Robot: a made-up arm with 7 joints.
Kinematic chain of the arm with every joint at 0, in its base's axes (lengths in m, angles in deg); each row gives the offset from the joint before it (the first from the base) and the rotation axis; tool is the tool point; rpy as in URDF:
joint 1: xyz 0 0 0.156 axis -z
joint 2: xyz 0 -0.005 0.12 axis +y
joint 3: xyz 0 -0.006 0.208 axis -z
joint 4: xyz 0 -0.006 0.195 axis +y
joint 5: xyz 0 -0.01 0.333 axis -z
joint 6: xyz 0 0 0.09 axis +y
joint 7: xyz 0 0 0.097 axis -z
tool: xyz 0 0 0 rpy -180 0 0
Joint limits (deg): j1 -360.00..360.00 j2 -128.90..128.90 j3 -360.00..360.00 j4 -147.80..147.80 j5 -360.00..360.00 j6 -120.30..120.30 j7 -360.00..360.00
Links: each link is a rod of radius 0.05 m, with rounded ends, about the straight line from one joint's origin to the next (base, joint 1, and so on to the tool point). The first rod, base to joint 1, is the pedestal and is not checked.
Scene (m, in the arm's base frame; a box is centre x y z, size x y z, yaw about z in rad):
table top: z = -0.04
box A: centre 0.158 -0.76 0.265 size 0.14 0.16 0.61 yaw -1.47
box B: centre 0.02 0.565 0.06 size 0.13 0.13 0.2 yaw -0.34
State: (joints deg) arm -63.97 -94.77 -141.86 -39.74 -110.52 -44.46 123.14
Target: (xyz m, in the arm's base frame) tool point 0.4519 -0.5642 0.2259
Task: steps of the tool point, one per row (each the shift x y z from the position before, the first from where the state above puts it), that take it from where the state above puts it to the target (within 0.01 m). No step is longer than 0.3 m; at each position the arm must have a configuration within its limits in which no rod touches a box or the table.
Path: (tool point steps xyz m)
1: 0.1077 0.0771 0.1678
2: 0.1174 0.1205 0.1223
3: 0.1122 0.1466 0.0655
4: 0.0947 0.1504 0.0092
5: 0.0699 0.1339 -0.0350
6: 0.0444 0.1052 -0.0599
7: 0.0227 0.0755 -0.0651
8: 0.0048 -0.1258 0.0338
9: 0.0169 -0.1557 -0.0131
10: 0.0315 -0.1654 -0.0875
11: 0.0423 -0.1332 -0.1750
12: 0.0397 -0.0535 -0.2469
13: -0.0059 0.0239 0.0098
14: -0.0058 0.0285 0.0090

